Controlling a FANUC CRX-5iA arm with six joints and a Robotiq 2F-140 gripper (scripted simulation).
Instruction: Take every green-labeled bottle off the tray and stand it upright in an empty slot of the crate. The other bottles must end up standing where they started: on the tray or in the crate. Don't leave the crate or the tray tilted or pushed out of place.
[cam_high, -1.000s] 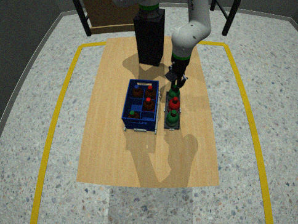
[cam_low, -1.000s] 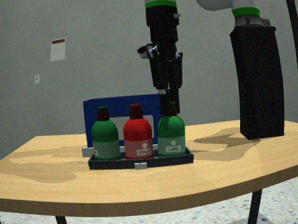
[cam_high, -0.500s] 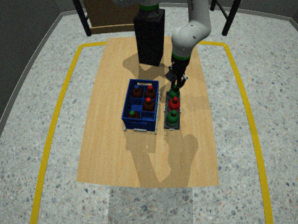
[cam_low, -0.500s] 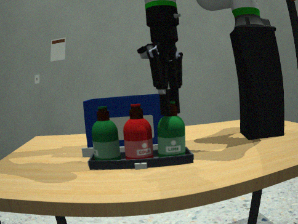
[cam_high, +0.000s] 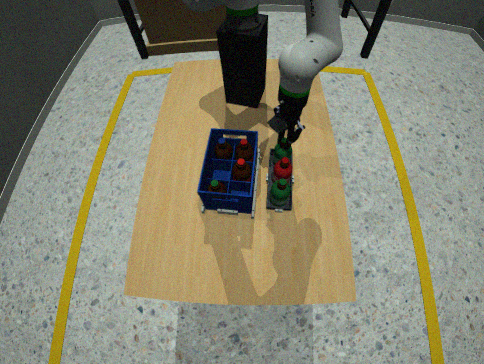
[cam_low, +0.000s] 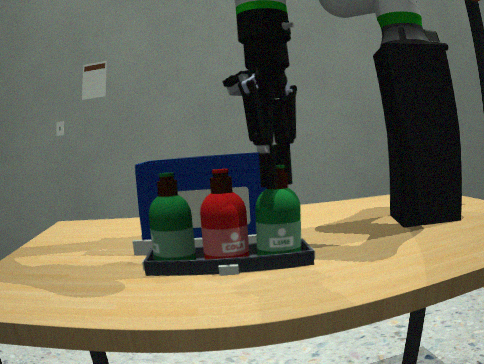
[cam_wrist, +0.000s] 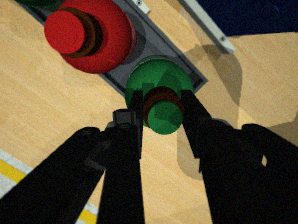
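Now: the red cola bottle 9 cm ahead of my hand, 2 cm to the right of it and 8 cm below it. Round my hand: blue crate (6 cm ahead, 22 cm to the right, 8 cm below); then tray (9 cm ahead, 2 cm to the right, 15 cm below).
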